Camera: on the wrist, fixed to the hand. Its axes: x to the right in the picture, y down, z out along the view.
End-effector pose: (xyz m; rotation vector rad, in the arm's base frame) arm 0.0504 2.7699 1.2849 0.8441 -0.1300 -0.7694
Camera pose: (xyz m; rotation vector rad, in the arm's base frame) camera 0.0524 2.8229 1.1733 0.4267 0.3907 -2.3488
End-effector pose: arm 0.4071 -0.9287 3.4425 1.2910 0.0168 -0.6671
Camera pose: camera 0.4085 -0.8330 3.3644 0.6853 0.8755 -2.1219
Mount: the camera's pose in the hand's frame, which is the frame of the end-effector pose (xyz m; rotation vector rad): -0.0126 -0.0566 -0.1091 -0.2543 -0.3452 -1.5786
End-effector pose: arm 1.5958 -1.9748 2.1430 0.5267 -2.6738 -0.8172
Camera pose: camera 1.6628 -2.0648 2.1946 -1.9877 1.3739 1.1936
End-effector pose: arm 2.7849 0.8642 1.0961 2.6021 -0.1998 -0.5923
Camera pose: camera 2.8239 0.9614 1.1617 1.8858 1.7876 -1.3687
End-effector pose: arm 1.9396 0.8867 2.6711 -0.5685 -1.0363 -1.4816
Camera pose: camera 1.9107 0.7965 2.5917 0.0514 1.4211 2.4729
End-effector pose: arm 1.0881 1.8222 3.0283 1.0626 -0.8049 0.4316
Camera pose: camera 1.1582 1.8955 2.9577 1.2190 -0.1113 -1.1759
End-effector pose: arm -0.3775 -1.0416 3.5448 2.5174 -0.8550 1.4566
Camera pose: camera -0.4363 -0.9497 3.6027 2.0818 0.8209 0.3241
